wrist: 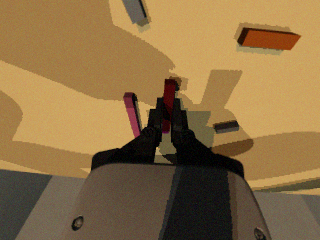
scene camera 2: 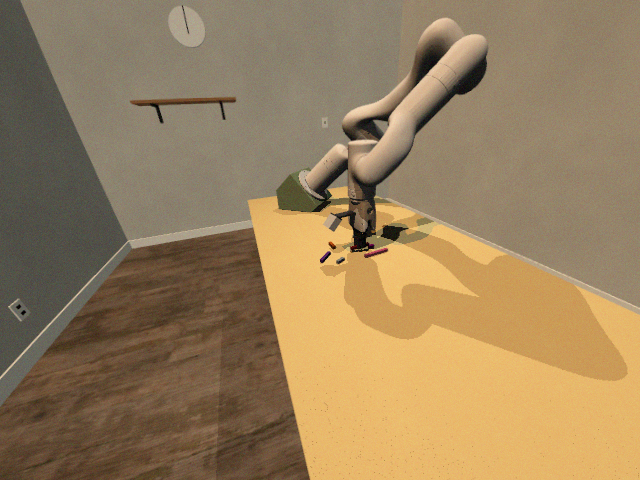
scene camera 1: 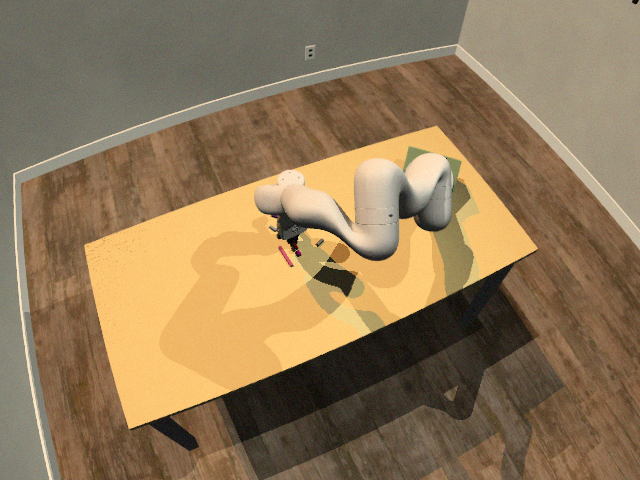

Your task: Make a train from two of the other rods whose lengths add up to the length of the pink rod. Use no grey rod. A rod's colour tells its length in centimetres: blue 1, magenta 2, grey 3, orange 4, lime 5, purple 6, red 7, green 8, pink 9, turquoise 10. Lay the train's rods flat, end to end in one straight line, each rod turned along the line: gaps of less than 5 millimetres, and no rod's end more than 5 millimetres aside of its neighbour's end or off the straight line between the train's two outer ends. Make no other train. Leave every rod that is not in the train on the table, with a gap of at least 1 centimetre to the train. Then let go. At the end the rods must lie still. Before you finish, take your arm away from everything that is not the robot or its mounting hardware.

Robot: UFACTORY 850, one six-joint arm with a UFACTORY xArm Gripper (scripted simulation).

Labels:
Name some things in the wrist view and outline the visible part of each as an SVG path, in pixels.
The gripper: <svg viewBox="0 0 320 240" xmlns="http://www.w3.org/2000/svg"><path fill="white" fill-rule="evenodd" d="M60 240L272 240L255 195L244 178L242 163L236 159L218 153L215 154L196 139L194 132L188 129L186 110L181 110L180 98L175 98L173 101L171 116L171 143L176 148L178 164L154 163L156 148L162 142L164 99L157 97L156 109L150 109L147 127L142 129L139 136L125 144L122 148L114 148L94 154L91 163L92 171L82 185Z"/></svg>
An orange rod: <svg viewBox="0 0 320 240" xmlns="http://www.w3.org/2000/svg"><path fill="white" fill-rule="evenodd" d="M237 42L242 46L291 50L301 35L292 32L243 27Z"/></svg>

